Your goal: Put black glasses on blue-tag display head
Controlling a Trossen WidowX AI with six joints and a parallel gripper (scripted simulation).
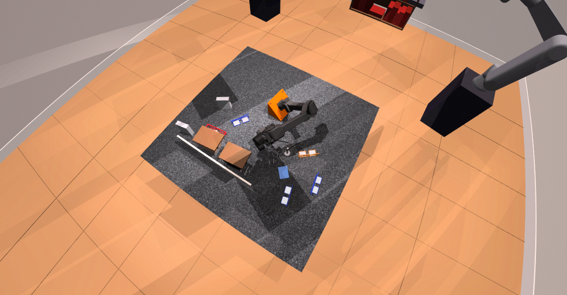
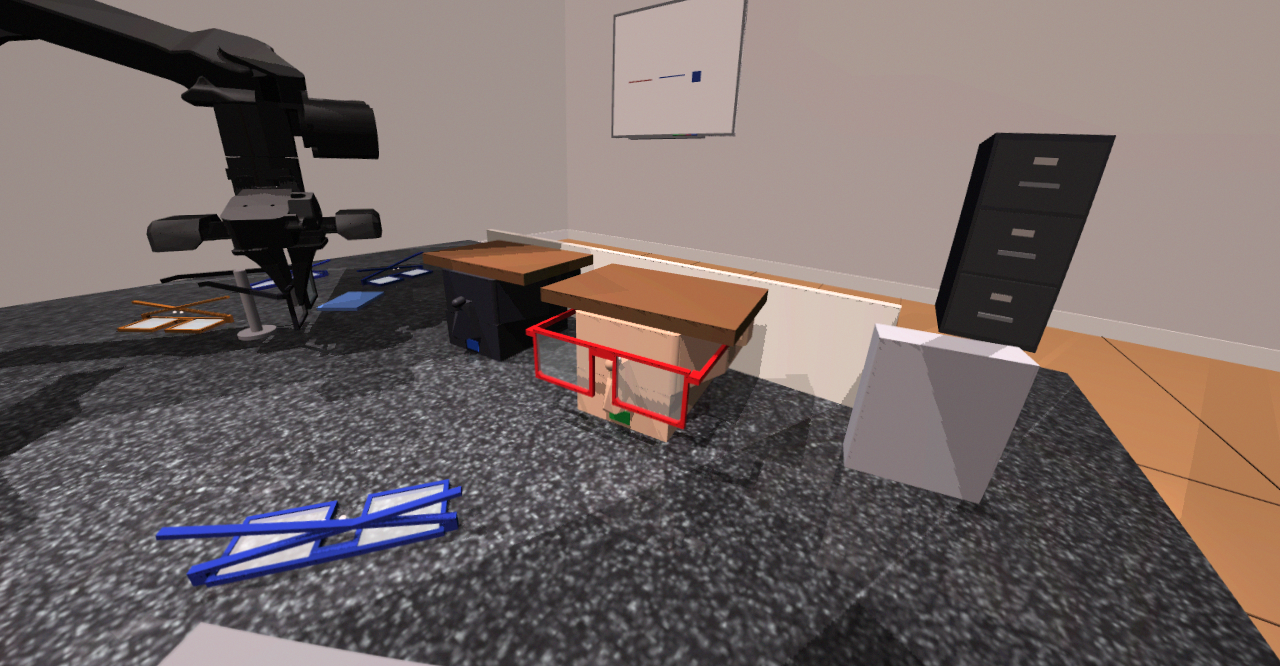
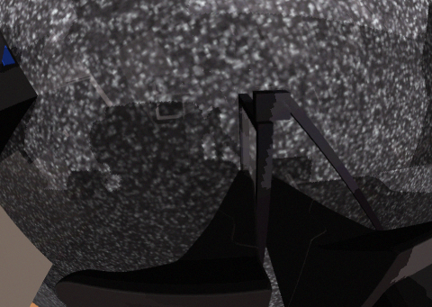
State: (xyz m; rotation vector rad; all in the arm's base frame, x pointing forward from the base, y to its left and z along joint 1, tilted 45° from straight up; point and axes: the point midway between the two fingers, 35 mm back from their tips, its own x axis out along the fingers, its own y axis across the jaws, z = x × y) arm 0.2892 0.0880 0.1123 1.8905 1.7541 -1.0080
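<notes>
My gripper tip is 5 cm past the grey stand, 11 cm to the right of it and 4 cm above it. Round my gripper tip: blue card (8 cm ahead, 18 cm to the left, 6 cm below); low wall (32 cm ahead, 20 cm to the right, 1 cm below); display head (21 cm ahead, 33 cm to the right).
</notes>
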